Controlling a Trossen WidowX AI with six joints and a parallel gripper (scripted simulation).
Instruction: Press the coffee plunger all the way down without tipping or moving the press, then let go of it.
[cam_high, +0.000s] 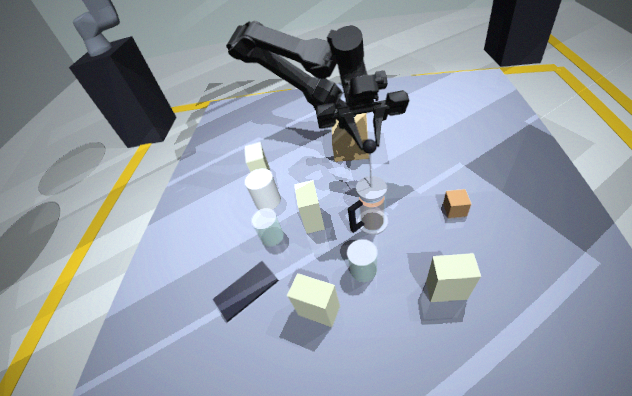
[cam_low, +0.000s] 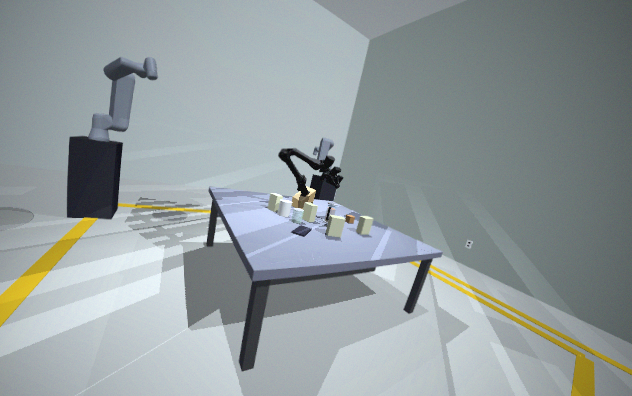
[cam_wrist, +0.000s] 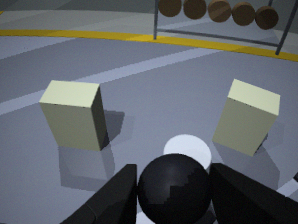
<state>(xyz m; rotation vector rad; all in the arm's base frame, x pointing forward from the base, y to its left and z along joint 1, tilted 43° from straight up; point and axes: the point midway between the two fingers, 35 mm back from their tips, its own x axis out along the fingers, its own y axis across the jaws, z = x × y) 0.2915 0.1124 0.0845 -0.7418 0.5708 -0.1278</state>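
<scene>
Right now my gripper tip is 130 mm above the coffee press and 10 mm to the left of it. Also, from my gripper tip: flat black slab (320 mm to the right, 250 mm below, 160 mm ahead).
</scene>
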